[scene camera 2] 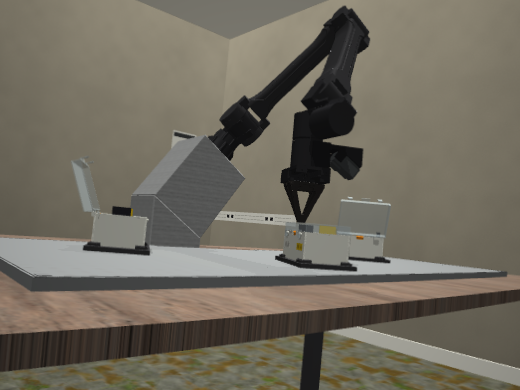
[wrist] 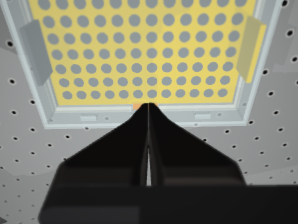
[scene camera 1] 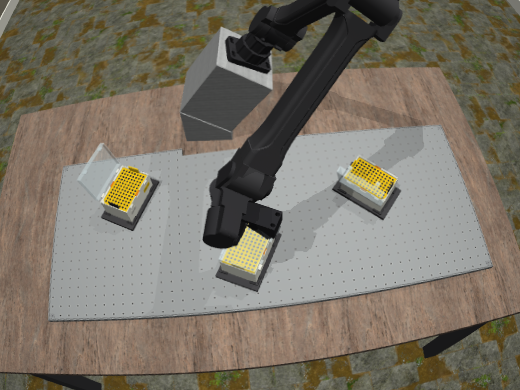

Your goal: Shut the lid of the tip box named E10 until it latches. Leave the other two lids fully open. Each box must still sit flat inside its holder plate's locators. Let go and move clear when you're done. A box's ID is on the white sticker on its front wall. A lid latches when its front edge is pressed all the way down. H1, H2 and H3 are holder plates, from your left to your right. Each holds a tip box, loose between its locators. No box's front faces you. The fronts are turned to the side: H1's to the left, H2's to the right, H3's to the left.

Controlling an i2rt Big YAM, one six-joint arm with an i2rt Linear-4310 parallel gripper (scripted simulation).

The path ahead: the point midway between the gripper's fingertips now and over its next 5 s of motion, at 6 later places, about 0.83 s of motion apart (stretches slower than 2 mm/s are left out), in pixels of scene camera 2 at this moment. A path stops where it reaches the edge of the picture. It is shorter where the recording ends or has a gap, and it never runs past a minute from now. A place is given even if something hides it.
My gripper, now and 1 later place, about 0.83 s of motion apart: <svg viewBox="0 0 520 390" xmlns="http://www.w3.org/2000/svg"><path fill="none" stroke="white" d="M300 222L301 207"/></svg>
